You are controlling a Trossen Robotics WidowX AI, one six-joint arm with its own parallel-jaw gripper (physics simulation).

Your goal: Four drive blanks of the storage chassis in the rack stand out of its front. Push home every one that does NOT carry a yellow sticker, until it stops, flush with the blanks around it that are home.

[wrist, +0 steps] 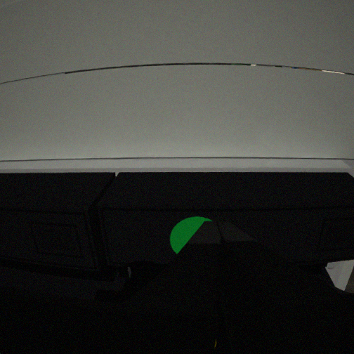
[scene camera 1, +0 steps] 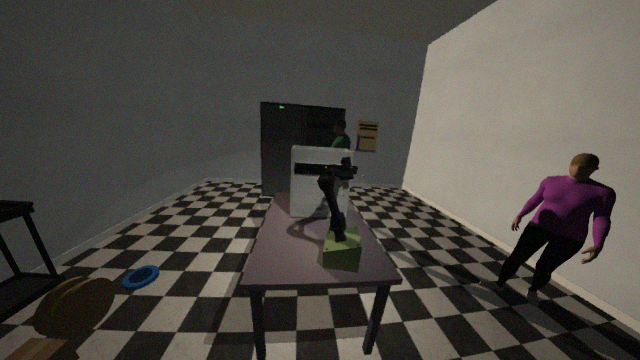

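Observation:
The white storage chassis stands at the table's far end, with a dark band of blanks across it. In the wrist view a wide black blank with a green round sticker stands out; its top face shows. The black blank left of it also stands out, its front edge looking slightly nearer. My gripper is shut and empty, its tips before the green-stickered blank and covering part of the sticker. Contact cannot be told. The blanks below are dark and mostly hidden. A tiny yellow mark shows low in the wrist view.
The arm stands on a green base block on the purple-grey table. A person in green is behind the chassis; a person in purple is at the right. A dark cabinet stands at the back.

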